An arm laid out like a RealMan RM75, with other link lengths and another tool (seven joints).
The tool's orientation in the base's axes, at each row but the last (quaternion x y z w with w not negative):
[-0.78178, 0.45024, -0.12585, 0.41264]
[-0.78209, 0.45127, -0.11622, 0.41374]
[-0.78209, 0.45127, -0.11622, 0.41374]
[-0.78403, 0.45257, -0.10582, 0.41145]
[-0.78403, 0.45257, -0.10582, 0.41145]
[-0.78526, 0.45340, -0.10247, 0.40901]
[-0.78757, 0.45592, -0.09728, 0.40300]
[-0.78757, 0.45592, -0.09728, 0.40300]
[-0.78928, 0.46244, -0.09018, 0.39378]
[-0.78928, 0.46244, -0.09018, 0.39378]
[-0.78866, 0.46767, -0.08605, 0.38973]
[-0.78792, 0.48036, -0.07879, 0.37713]
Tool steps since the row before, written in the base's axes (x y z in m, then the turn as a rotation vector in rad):
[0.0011, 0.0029, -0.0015, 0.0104, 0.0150, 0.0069]
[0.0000, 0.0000, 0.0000, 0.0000, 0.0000, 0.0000]
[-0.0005, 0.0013, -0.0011, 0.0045, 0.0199, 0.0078]
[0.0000, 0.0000, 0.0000, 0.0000, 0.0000, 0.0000]
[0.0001, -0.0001, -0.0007, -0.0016, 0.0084, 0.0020]
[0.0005, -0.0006, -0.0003, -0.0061, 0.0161, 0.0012]
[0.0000, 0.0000, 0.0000, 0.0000, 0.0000, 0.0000]
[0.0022, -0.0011, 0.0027, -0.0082, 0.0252, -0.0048]
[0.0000, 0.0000, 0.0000, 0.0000, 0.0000, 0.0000]
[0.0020, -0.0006, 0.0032, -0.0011, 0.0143, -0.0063]
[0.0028, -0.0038, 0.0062, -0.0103, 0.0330, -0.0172]
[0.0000, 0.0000, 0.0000, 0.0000, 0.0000, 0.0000]
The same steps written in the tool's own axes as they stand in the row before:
[-0.0015, -0.0003, 0.0031, -0.0075, -0.0153, 0.0096]
[0.0000, 0.0000, 0.0000, 0.0000, 0.0000, 0.0000]
[-0.0011, 0.0008, 0.0011, -0.0149, -0.0136, 0.0084]
[0.0000, 0.0000, 0.0000, 0.0000, 0.0000, 0.0000]
[0.0003, 0.0005, 0.0004, -0.0080, -0.0026, 0.0025]
[0.0008, 0.0001, 0.0001, -0.0165, -0.0011, 0.0048]
[0.0000, 0.0000, 0.0000, 0.0000, 0.0000, 0.0000]
[0.0015, -0.0031, -0.0012, -0.0237, 0.0022, 0.0126]
[0.0000, 0.0000, 0.0000, 0.0000, 0.0000, 0.0000]
[0.0009, -0.0034, -0.0015, -0.0107, 0.0014, 0.0114]
[0.0032, -0.0052, -0.0049, -0.0283, 0.0103, 0.0242]
[0.0000, 0.0000, 0.0000, 0.0000, 0.0000, 0.0000]

